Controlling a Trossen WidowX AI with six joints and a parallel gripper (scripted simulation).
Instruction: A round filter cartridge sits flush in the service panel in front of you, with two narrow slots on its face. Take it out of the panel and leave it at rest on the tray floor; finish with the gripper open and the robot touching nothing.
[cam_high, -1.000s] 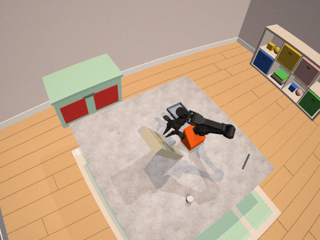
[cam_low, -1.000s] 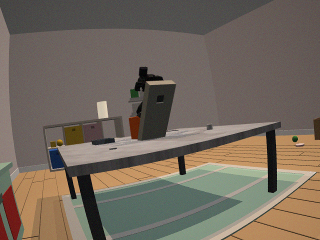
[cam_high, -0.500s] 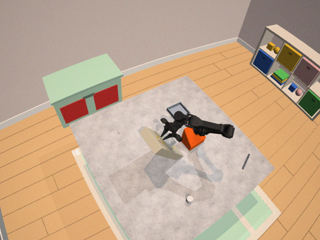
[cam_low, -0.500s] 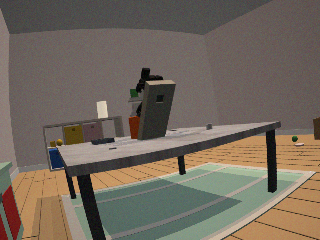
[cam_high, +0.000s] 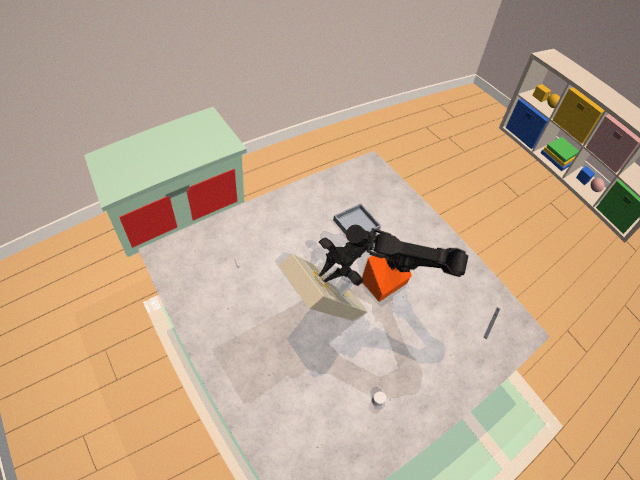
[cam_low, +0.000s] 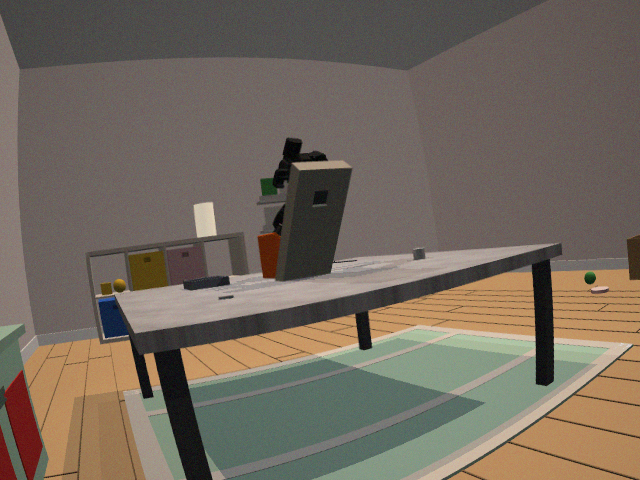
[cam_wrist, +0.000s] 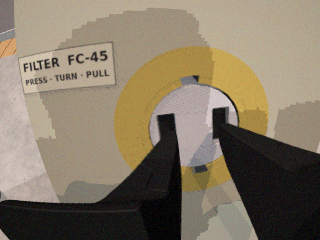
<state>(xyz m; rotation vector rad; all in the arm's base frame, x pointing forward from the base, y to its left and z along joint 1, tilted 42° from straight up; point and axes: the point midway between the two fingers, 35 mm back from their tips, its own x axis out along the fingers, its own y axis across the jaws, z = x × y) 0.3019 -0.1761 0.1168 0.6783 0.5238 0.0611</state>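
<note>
Now: gripper tip 20 mm short of the round filter cartridge and 10 mm above it. The rest, counted from my gripper tip: grey flap (100 mm below, 80 mm behind, 10 mm to the left); tray (450 mm behind, 270 mm below, 210 mm to the right).
</note>
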